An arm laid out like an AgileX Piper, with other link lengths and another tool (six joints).
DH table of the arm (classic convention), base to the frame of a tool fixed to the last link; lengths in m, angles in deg. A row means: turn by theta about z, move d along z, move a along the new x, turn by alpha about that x. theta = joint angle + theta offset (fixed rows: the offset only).
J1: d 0.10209; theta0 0; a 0; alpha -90
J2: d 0; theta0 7.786; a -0.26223; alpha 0
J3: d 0; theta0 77.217; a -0.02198; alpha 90
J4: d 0.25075; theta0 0; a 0; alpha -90
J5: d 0; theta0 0; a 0; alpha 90
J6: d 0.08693; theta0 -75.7; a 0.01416; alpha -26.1
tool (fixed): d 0.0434; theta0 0; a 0; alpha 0
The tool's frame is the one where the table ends.
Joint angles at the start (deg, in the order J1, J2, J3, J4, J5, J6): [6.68, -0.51, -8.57, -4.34, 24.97, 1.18]
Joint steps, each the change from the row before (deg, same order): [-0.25, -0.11, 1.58, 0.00, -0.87, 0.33]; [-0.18, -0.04, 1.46, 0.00, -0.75, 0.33]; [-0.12, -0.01, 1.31, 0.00, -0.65, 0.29]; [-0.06, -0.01, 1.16, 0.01, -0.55, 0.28]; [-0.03, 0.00, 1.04, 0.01, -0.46, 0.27]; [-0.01, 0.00, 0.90, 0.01, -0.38, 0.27]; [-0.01, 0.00, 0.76, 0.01, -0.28, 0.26]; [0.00, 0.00, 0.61, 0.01, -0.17, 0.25]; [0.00, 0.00, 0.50, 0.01, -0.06, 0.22]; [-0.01, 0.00, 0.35, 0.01, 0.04, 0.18]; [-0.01, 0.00, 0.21, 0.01, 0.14, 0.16]
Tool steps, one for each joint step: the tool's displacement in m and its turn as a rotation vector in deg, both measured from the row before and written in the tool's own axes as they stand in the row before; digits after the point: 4 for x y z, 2 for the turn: [0.0016, 0.0053, 0.0058, -0.55, 0.13, 0.43]; [0.0015, 0.0051, 0.0055, -0.63, 0.09, 0.41]; [0.0013, 0.0047, 0.0050, -0.62, 0.07, 0.34]; [0.0011, 0.0043, 0.0044, -0.58, 0.01, 0.31]; [0.0010, 0.0040, 0.0040, -0.57, 0.00, 0.28]; [0.0009, 0.0035, 0.0034, -0.51, -0.03, 0.27]; [0.0008, 0.0031, 0.0029, -0.47, -0.02, 0.27]; [0.0006, 0.0026, 0.0024, -0.43, -0.03, 0.26]; [0.0006, 0.0023, 0.0020, -0.43, -0.01, 0.24]; [0.0005, 0.0018, 0.0014, -0.38, 0.01, 0.21]; [0.0004, 0.0013, 0.0009, -0.34, 0.02, 0.19]
